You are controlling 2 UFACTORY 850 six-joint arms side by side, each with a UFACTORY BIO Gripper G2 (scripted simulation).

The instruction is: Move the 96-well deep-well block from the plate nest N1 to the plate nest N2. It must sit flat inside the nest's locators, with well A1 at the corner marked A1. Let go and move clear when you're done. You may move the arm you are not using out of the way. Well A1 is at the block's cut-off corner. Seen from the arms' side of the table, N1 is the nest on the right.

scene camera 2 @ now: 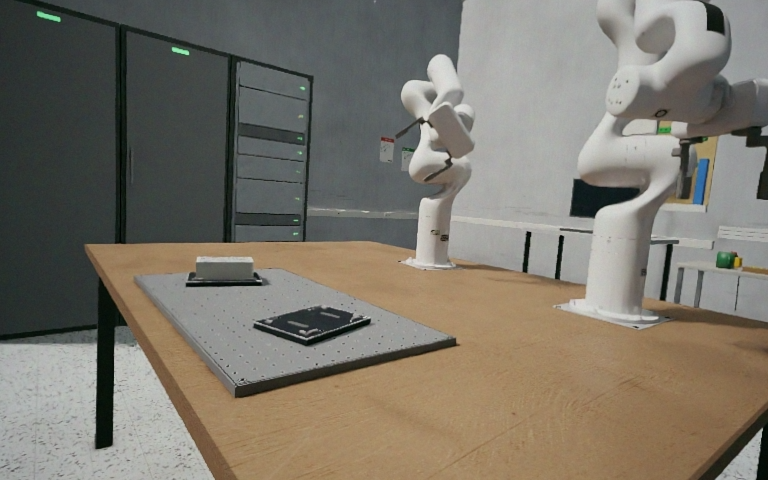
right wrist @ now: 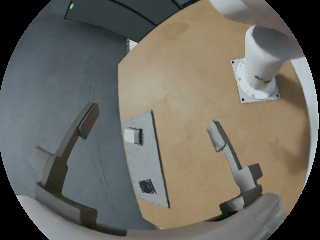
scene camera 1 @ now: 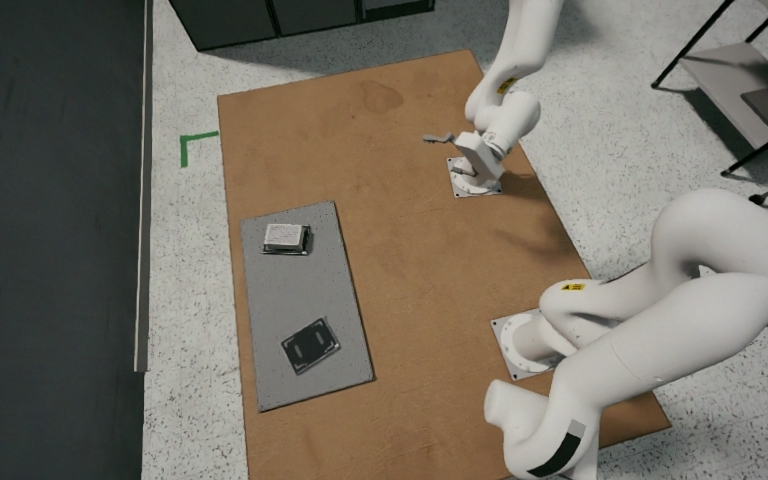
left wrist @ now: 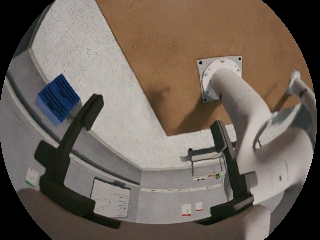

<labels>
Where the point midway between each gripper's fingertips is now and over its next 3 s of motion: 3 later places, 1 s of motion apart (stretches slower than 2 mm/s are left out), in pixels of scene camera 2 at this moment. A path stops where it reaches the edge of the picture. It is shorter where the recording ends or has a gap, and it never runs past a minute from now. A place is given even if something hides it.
My left gripper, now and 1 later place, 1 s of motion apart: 718, 199; 745, 201
My right gripper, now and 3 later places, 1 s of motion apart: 410, 159; 416, 171; 429, 177; 423, 170
</labels>
